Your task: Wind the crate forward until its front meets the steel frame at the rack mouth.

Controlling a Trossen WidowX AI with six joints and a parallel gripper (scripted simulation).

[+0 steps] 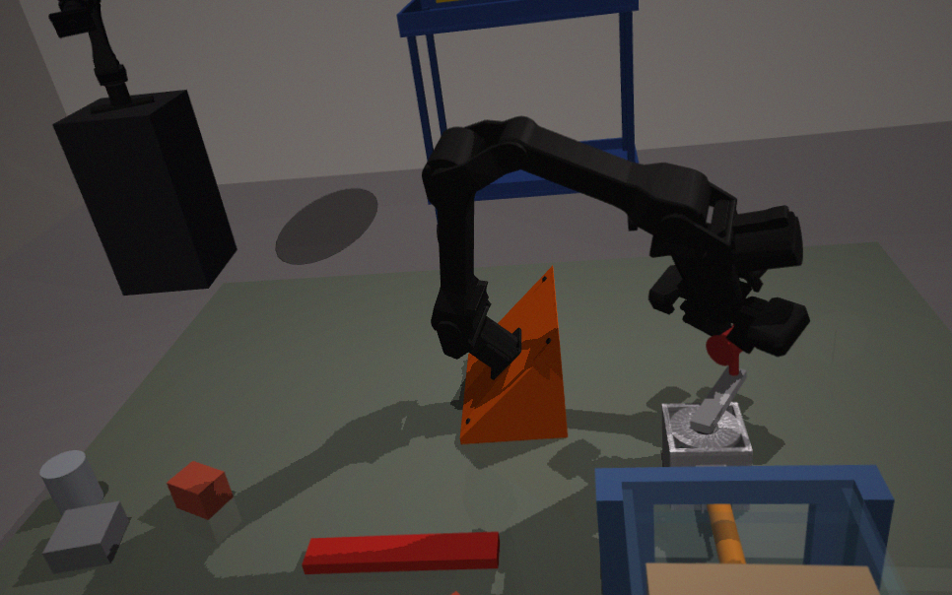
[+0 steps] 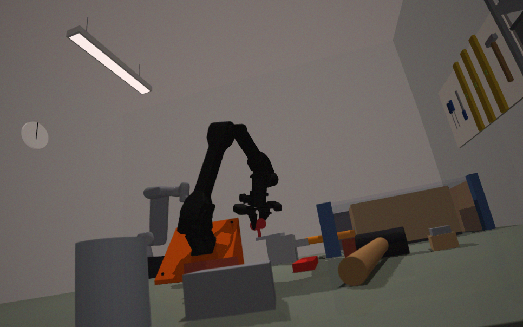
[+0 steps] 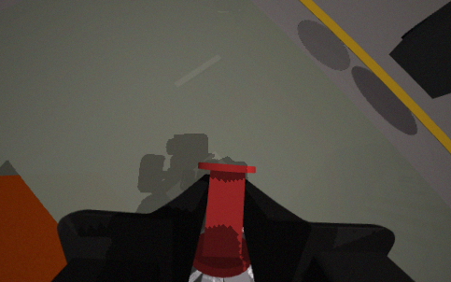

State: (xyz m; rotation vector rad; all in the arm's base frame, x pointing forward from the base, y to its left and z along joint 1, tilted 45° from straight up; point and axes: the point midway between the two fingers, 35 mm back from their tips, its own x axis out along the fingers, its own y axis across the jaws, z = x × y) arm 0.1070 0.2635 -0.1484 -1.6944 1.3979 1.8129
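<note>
My gripper tip is 40 mm short of the grey crank arm, 30 mm to the left of it and 30 mm above it. Round my gripper tip: frame 250 mm ahead, 70 mm to the right, 30 mm below; grey winch 100 mm below, 80 mm ahead, 70 mm to the right; red knob 10 mm to the right, 10 mm ahead.
</note>
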